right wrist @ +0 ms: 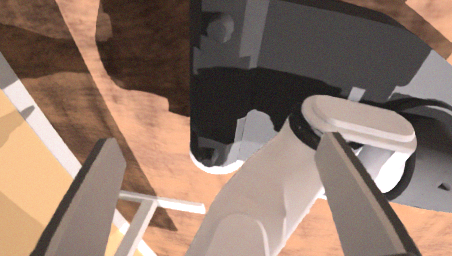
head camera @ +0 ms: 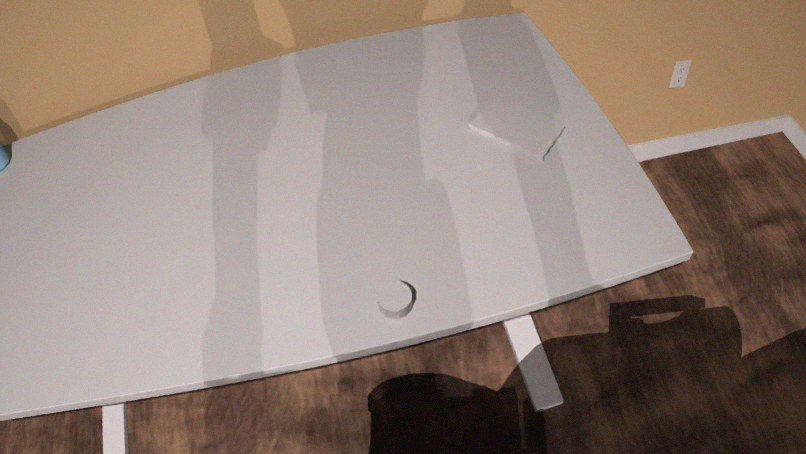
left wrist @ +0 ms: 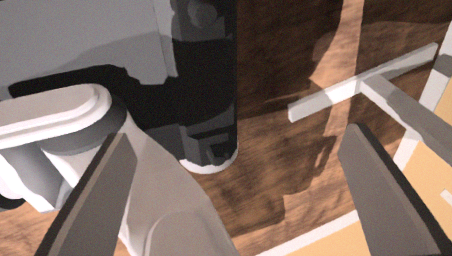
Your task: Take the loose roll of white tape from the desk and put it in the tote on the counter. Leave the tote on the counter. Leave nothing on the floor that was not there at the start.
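Frame: origin at the robot's base, x right, y ahead, z up, level; metres.
Where they show: left gripper, fingertip midpoint: (left wrist: 235, 142); right gripper, fingertip midpoint: (right wrist: 221, 148).
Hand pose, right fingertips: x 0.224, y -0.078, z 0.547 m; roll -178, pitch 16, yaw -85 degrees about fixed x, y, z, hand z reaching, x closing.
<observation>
Each offset is from my right fingertips to the top centre of the thing. "*": to the spot under its first point. Level surfaces: height alone.
The roll of white tape {dx -0.278, dy +0.370, dz +0.198 m} (head camera: 397, 307) lies flat on the white desk {dz +0.175 m} (head camera: 146, 253), near its front edge, in the head view. Its top blends with the desk; its side and a thin shadow show. My left gripper (left wrist: 235, 142) is open, with floor and part of my own base and arm beyond its fingers. My right gripper (right wrist: 221, 148) is open too, with my base and arm showing between its fingers. Neither gripper shows in the head view, and both are away from the tape. The tote and the counter do not show in these views.
A flat white box-like item {dx -0.049, dy +0.728, dz +0.184 m} (head camera: 516, 132) lies at the desk's right rear. Part of a blue bottle {* dx -1.244, dy +0.762, dz +0.203 m} (head camera: 3, 157) shows at the far left. The desk's feet (head camera: 535, 360) (left wrist: 325, 100) (right wrist: 180, 205) stand on the wooden floor. A tan wall (head camera: 592, 50) is behind the desk.
</observation>
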